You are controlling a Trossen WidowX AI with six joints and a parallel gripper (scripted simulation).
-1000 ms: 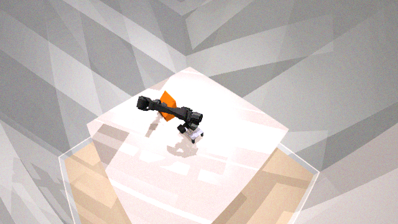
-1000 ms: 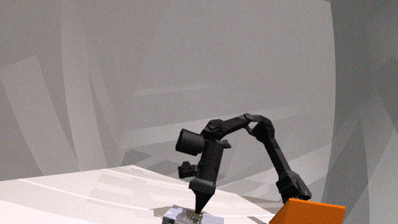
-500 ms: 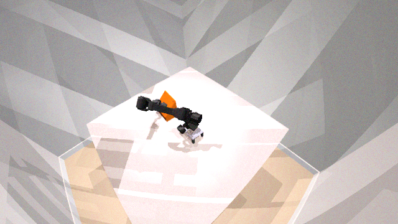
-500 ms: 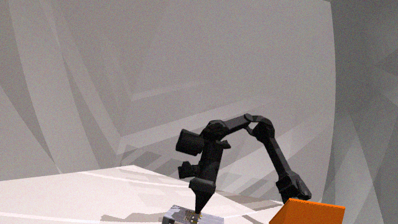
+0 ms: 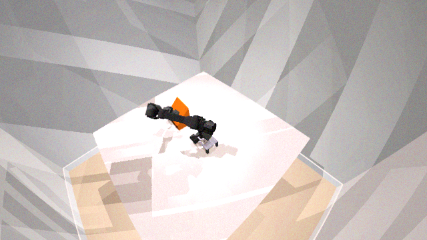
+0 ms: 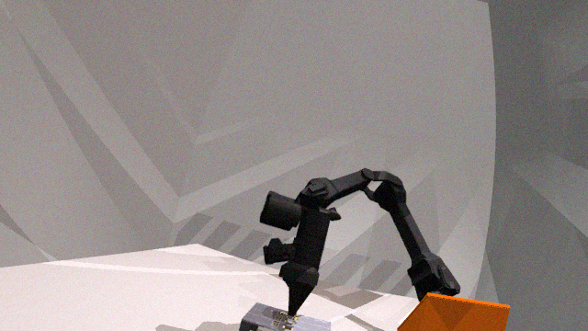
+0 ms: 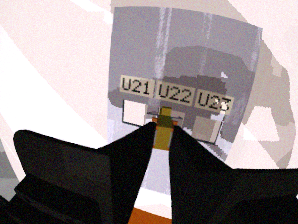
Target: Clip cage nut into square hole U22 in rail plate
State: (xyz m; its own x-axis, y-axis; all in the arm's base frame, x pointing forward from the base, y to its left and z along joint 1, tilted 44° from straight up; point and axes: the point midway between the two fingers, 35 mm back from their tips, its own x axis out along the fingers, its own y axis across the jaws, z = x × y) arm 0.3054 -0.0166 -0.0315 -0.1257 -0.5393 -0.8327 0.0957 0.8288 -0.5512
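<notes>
Now: the brass cage nut 1 cm below my gripper tip.
</notes>
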